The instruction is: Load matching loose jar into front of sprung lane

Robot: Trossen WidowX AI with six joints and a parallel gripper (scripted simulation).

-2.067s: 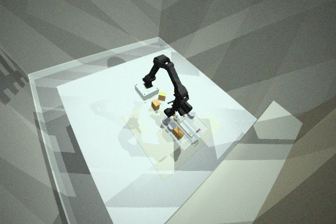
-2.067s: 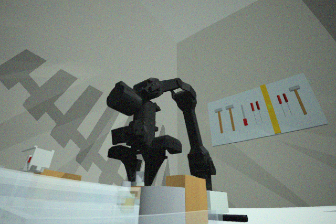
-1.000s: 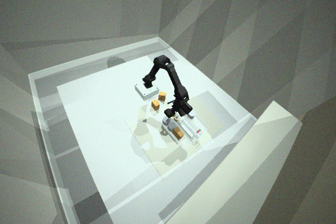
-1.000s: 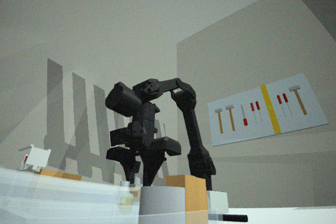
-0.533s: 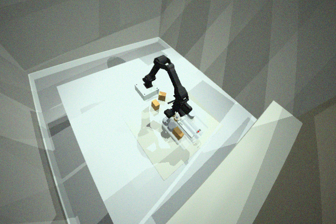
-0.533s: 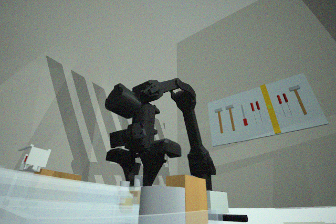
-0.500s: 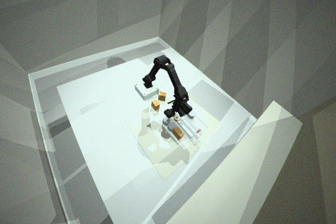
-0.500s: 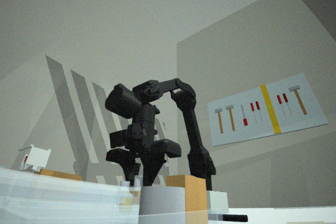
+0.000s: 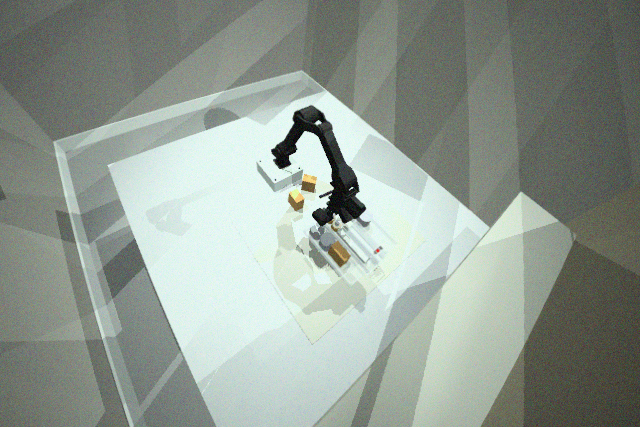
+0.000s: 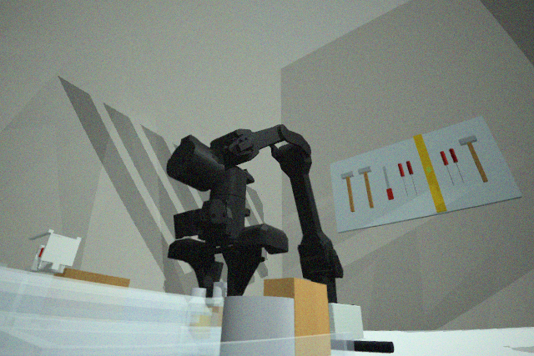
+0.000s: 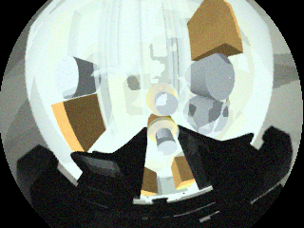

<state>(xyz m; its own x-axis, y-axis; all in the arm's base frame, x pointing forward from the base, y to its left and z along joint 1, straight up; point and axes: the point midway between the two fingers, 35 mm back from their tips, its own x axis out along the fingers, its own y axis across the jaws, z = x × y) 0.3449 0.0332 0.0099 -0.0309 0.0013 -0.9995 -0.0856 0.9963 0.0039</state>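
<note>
Now: gripper tip 14 cm short of the clear-walled lane, 4 cm to the right of it and 2 cm above it. The rest, counted from my gripper tip: red mark: 22 cm ahead, 6 cm to the left, 3 cm above.
</note>
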